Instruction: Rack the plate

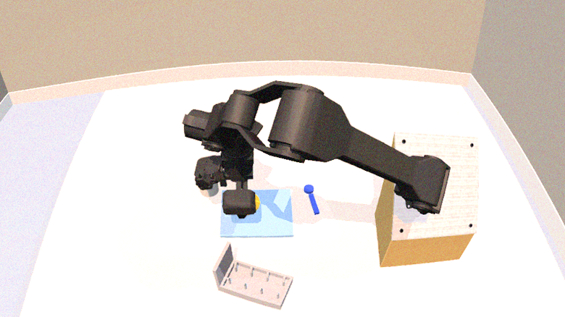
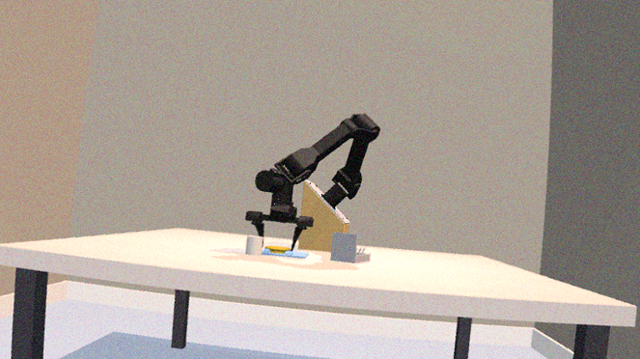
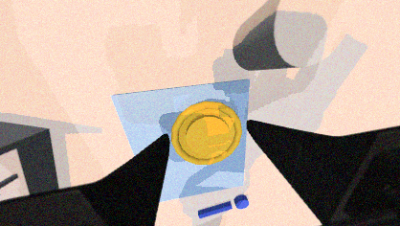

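My gripper tip is now 3 cm past the light blue mat, 2 cm to the right of it and 1 cm above it. Also, from my gripper tip: blue spoon (15 cm behind, 1 cm to the right, 1 cm below); yellow plate (right at my gripper tip); white cup (7 cm ahead, 6 cm to the right, 1 cm above).
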